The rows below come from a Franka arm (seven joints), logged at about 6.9 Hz.
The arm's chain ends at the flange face. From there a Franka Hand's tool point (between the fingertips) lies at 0.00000 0.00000 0.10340 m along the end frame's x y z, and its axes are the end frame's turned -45 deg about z.
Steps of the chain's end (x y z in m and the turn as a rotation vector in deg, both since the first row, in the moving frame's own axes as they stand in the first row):
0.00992, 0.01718, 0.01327, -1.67, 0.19, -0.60
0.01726, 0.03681, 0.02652, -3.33, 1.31, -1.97
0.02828, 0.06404, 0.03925, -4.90, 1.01, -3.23
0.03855, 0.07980, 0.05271, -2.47, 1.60, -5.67
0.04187, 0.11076, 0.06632, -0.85, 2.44, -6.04
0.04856, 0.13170, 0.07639, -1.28, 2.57, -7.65
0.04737, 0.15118, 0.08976, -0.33, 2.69, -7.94
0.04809, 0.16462, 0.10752, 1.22, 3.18, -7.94
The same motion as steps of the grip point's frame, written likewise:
-0.00701, 0.02155, 0.01323, -1.32, -1.05, -0.60
-0.01630, 0.04419, 0.02632, -3.28, -1.43, -1.97
-0.03003, 0.07295, 0.03886, -4.18, -2.75, -3.23
-0.03002, 0.08892, 0.05257, -2.88, -0.62, -5.67
-0.04647, 0.11201, 0.06621, -2.33, 1.12, -6.04
-0.05682, 0.13225, 0.07626, -2.72, 0.91, -7.65
-0.07014, 0.14403, 0.08964, -2.14, 1.67, -7.94
-0.07663, 0.15251, 0.10734, -1.39, 3.11, -7.94

